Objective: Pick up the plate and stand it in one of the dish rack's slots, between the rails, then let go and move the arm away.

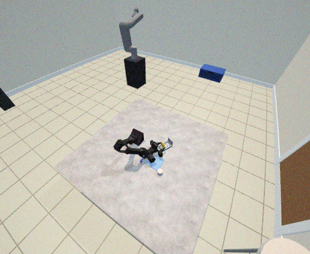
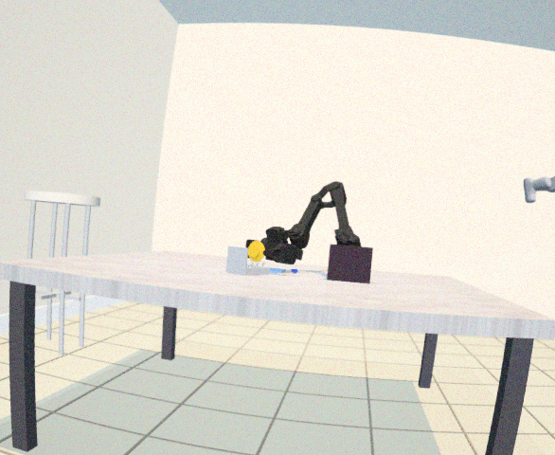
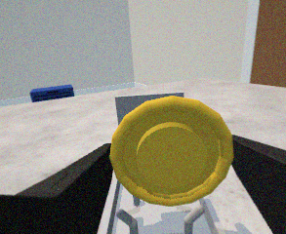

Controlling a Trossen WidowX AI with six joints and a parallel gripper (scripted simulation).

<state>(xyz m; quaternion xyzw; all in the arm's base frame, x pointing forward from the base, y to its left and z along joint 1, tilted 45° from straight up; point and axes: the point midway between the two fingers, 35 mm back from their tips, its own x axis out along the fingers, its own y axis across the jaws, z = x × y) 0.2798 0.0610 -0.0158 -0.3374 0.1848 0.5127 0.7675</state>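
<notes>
Now: gripper tip 40 mm above the grey dish rack, 30 mm to the right of it and 10 mm short of it. From my gripper tip the other things lie so: light blue mat (170 mm to the right, 70 mm below, 10 mm ahead); then blue utensil (220 mm to the right, 100 mm behind, 60 mm below); then yellow plate (10 mm to the right).
</notes>
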